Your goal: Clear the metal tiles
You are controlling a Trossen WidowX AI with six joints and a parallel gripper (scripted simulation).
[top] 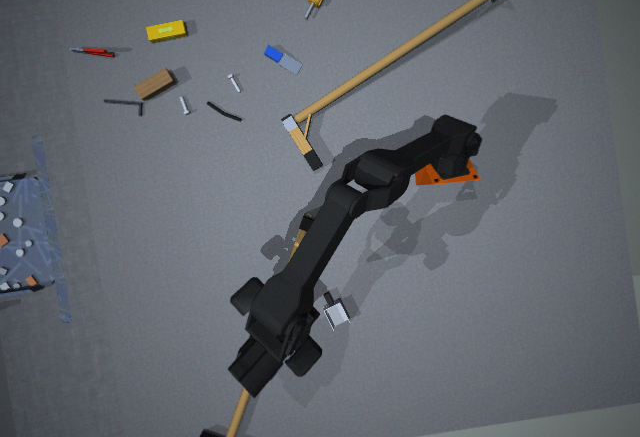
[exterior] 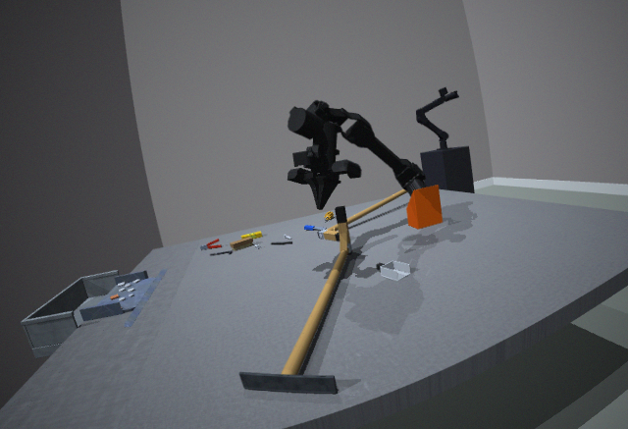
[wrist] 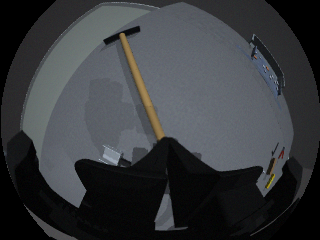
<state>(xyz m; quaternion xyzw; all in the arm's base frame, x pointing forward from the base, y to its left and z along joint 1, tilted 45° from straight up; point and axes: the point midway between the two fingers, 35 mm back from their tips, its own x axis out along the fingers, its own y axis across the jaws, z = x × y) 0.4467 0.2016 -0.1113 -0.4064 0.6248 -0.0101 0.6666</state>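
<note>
The long scraper is 120 mm below my gripper tip, 70 mm to the left of it and 30 mm ahead of it. Also, from my gripper tip: hex key 530 mm to the right, 240 mm ahead, 180 mm below; then blue putty knife 570 mm to the right, 180 mm below, 140 mm behind; then small metal scoop 180 mm below, 130 mm behind, 50 mm to the left.
</note>
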